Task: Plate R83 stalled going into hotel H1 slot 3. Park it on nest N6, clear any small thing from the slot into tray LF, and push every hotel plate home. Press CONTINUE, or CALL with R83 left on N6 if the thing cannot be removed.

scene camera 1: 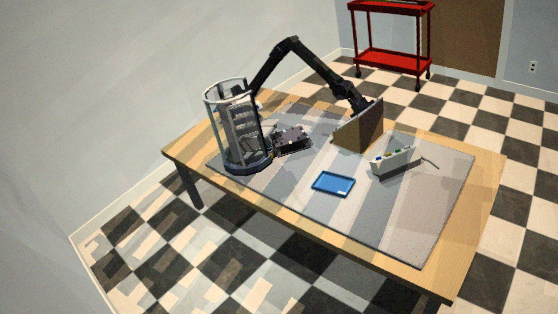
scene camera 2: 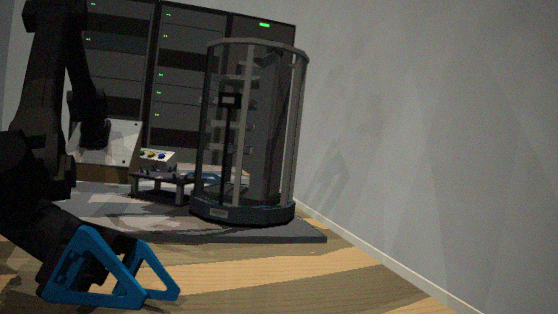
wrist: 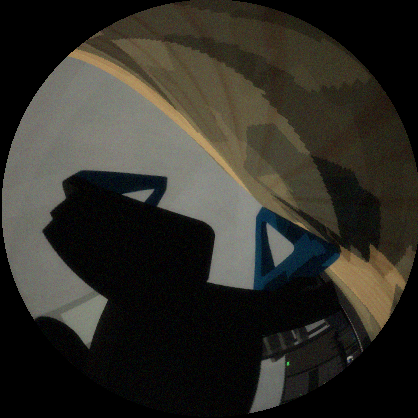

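Where they show: gripper, fingertip midpoint: (scene camera 1: 216, 117) (scene camera 2: 163, 298) (wrist: 213, 196); arm's base, link origin: (scene camera 1: 363, 110) (scene camera 2: 95, 134).
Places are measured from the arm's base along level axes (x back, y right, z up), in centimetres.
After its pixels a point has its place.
Observation:
The plate hotel (scene camera 1: 247, 166) {y 30.9, x -50.4, z -9.1 cm} (scene camera 2: 245, 215) {y 51.5, x -40.4, z -11.0 cm} is a round cage with a dark base and several light plates stacked inside; I cannot tell which is R83 or see any small thing in slot 3. A dark raised stand with small posts (scene camera 1: 291, 141) {y 23.3, x -27.9, z -7.7 cm} (scene camera 2: 162, 176) {y 29.5, x -23.4, z -7.6 cm}, apparently nest N6, is beside it, with no plate visible on top. A blue tray (scene camera 1: 333, 184) {y -6.1, x -38.3, z -13.3 cm}, apparently LF, lies on the mat. My gripper (scene camera 2: 159, 296) {y 83.5, x -25.0, z -11.0 cm} (wrist: 213, 196) {y 83.5, x -25.0, z -11.0 cm} is open and empty, its blue fingers apart, over the wooden table on the far side of the hotel from scene camera 1, where it is hidden.
A white box with coloured buttons (scene camera 1: 395, 161) {y -25.8, x -19.8, z -7.3 cm} (scene camera 2: 157, 155) {y -18.7, x -20.3, z -6.9 cm} stands right of the tray in scene camera 1. An upright panel (scene camera 1: 361, 132) {y -5.7, x -12.8, z -3.3 cm} (scene camera 2: 120, 147) {y 4.6, x -8.9, z -3.1 cm} stands by the arm's base. The arm arches high between panel and hotel. A red cart (scene camera 1: 392, 60) stands beyond the table.

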